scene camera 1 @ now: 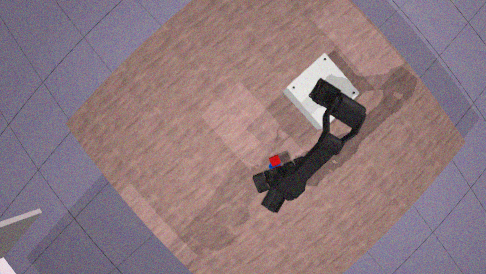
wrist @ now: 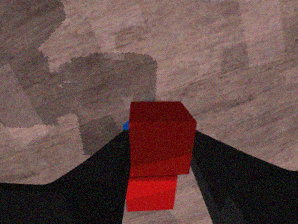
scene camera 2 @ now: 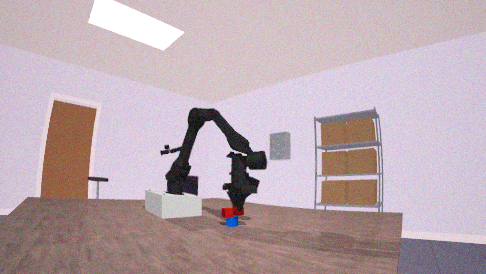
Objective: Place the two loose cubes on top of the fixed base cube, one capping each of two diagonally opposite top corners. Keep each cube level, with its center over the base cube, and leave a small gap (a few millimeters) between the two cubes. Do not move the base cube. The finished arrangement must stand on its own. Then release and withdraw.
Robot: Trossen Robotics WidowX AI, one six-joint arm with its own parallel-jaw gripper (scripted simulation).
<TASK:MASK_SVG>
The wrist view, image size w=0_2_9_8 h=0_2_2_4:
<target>my gripper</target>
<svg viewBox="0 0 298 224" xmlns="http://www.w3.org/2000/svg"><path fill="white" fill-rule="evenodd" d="M194 132L190 168L192 168L193 175L196 177L198 189L201 190L205 206L209 210L209 216L212 218L213 224L298 224L297 171L293 172L290 169L283 169L277 167L277 165L266 163L266 161L259 159L259 157L255 159L254 156L247 155L246 152L239 152L231 147L231 145L222 143L220 140L212 139L212 137L198 131ZM129 129L124 129L124 131L118 133L102 149L98 149L96 153L88 157L85 163L78 164L71 172L65 173L64 176L56 179L51 184L0 183L0 224L121 224L126 194L128 194L126 186L128 186L130 172Z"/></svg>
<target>red cube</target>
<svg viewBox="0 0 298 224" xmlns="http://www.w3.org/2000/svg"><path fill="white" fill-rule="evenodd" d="M130 101L130 176L189 175L194 132L196 132L197 120L194 119L192 113L186 109L181 101Z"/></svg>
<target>red cube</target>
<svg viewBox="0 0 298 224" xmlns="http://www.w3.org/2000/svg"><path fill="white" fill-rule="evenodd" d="M129 172L128 186L126 186L126 192L128 192L126 194L128 212L173 209L177 175L130 176Z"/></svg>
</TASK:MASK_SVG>
